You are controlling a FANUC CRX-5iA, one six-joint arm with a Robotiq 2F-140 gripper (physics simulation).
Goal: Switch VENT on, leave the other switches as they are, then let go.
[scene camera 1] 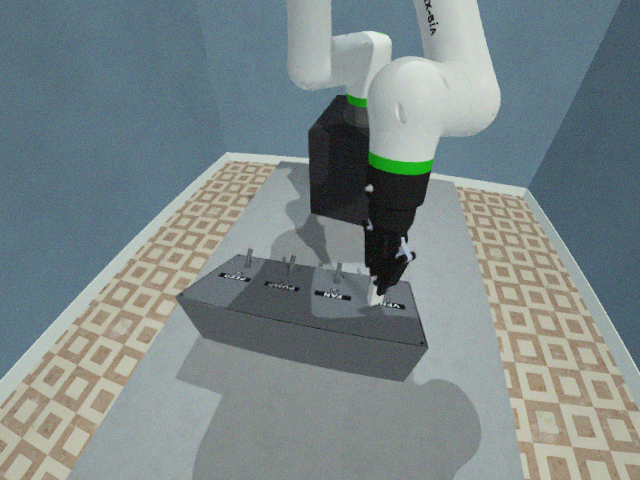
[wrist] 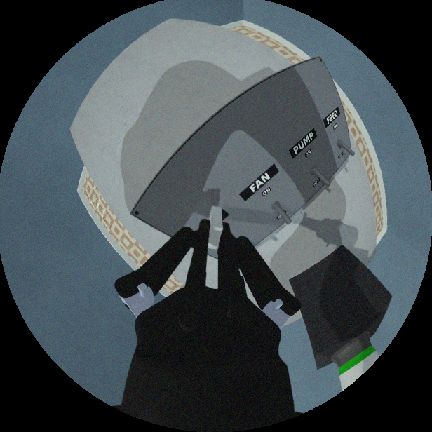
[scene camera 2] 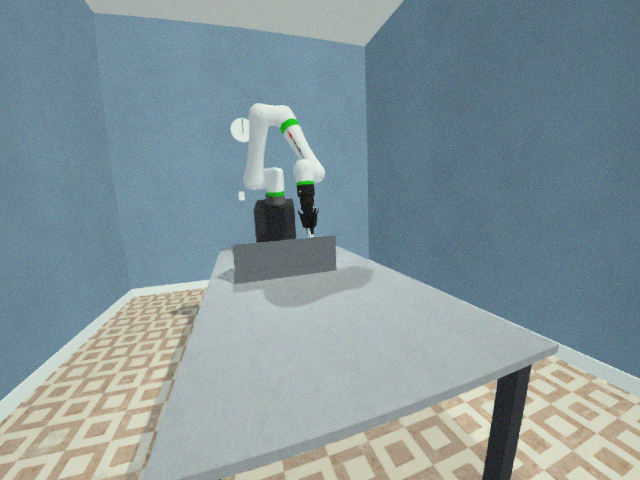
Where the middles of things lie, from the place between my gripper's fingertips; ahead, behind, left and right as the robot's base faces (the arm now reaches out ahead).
Now: the grey switch box (scene camera 1: 307,316) 15 cm to the right of my hand, 7 cm below it and 3 cm behind it.
